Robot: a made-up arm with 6 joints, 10 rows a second.
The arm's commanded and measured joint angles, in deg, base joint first. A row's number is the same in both.
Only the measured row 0 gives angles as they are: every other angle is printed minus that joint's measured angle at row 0.
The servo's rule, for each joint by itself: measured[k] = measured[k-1] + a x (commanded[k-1-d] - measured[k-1]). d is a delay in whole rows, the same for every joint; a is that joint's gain. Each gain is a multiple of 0.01, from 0.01 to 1. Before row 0 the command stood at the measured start. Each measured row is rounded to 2 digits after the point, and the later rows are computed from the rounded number. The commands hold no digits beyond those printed.
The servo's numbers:
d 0
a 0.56 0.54 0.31 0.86 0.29 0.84
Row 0, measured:
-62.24 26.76 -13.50 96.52 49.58 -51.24
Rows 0 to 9, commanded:
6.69 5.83 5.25 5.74 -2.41 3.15
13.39 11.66 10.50 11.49 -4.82 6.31
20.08 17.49 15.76 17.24 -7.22 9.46
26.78 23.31 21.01 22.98 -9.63 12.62
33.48 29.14 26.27 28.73 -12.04 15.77
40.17 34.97 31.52 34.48 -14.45 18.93
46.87 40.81 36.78 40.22 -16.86 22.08
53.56 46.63 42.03 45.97 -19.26 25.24
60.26 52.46 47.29 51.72 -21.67 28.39
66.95 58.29 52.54 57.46 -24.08 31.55
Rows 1 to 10, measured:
3.75 3.15 1.63 4.94 -0.70 2.65
9.15 7.75 4.38 10.57 -1.89 5.72
15.27 13.01 7.91 16.31 -3.44 8.86
21.72 18.57 11.97 22.05 -5.24 12.02
28.31 24.28 16.40 27.79 -7.21 15.17
34.95 30.05 21.09 33.54 -9.31 18.33
41.63 35.86 25.95 39.28 -11.50 21.48
48.31 41.68 30.93 45.03 -13.75 24.64
55.00 47.50 36.00 50.78 -16.05 27.79
61.69 53.33 41.13 56.52 -18.38 30.95

